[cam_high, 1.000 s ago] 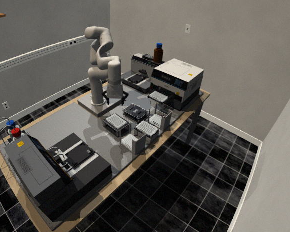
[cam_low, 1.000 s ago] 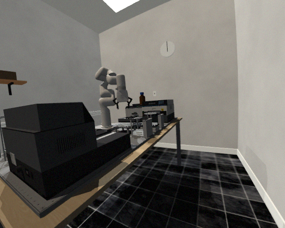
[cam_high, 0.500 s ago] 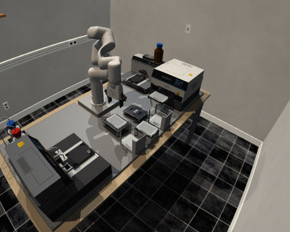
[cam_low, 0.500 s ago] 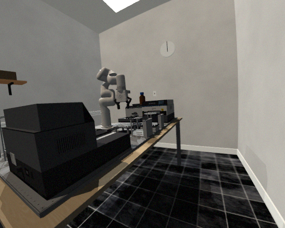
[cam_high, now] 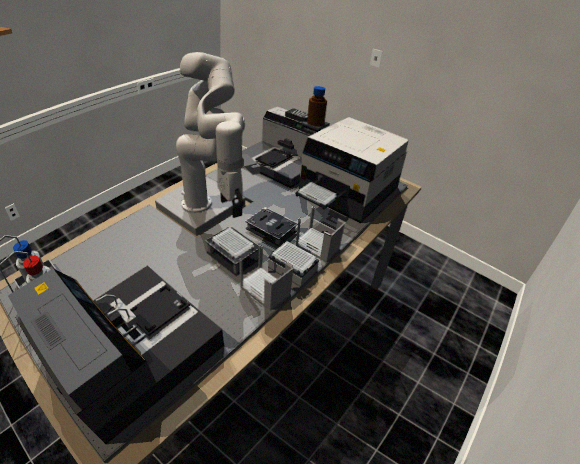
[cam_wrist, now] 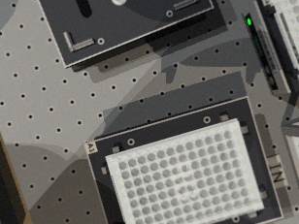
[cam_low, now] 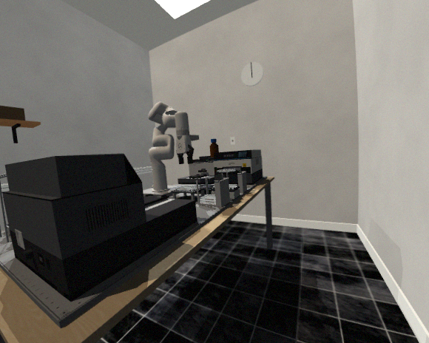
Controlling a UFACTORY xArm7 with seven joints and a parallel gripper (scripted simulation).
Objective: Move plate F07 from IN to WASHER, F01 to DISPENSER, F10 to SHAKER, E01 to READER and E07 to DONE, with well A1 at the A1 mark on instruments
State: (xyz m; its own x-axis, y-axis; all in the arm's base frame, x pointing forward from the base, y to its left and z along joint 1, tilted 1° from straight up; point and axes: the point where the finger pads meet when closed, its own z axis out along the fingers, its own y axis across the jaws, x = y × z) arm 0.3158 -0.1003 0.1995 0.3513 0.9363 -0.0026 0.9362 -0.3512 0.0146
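Now: hand 17 cm above the regrip nest RG. Round my hand: nest N6 (21 cm to the left, 19 cm below, 1 cm ahead); DONE label (25 cm to the left, 22 cm below, 11 cm ahead); RG label (22 cm below, 8 cm to the right, 1 cm behind).
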